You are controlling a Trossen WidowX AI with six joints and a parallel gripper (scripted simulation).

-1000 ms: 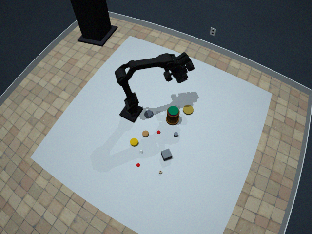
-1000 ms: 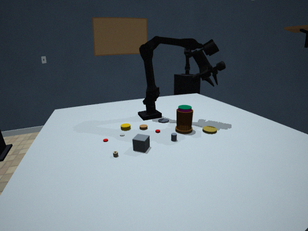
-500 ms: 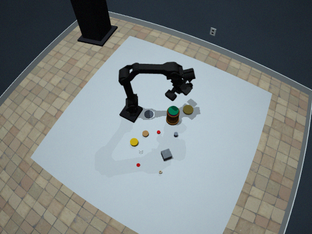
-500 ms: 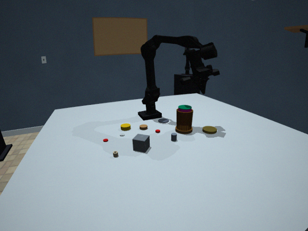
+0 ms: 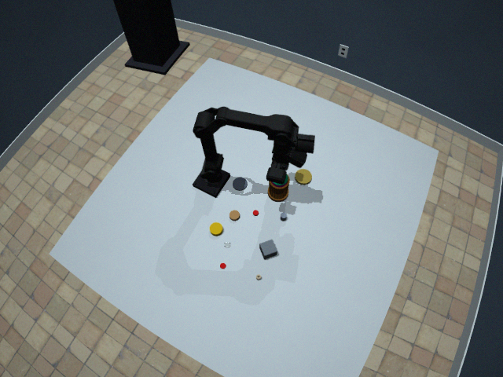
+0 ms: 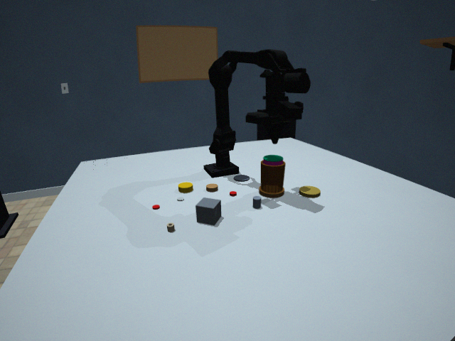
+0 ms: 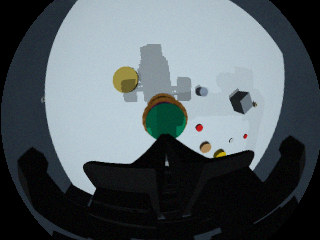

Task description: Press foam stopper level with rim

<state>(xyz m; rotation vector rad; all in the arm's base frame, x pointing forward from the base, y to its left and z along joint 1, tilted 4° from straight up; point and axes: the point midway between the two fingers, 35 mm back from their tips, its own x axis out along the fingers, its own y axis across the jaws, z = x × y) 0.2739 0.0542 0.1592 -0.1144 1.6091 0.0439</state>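
My hand is 90 mm above the green foam stopper. Also, from my hand: small grey cylinder: 60 mm ahead, 100 mm to the right, 180 mm below; red button: 50 mm behind, 120 mm to the right, 190 mm below; olive disc: 70 mm ahead, 100 mm to the left, 190 mm below.
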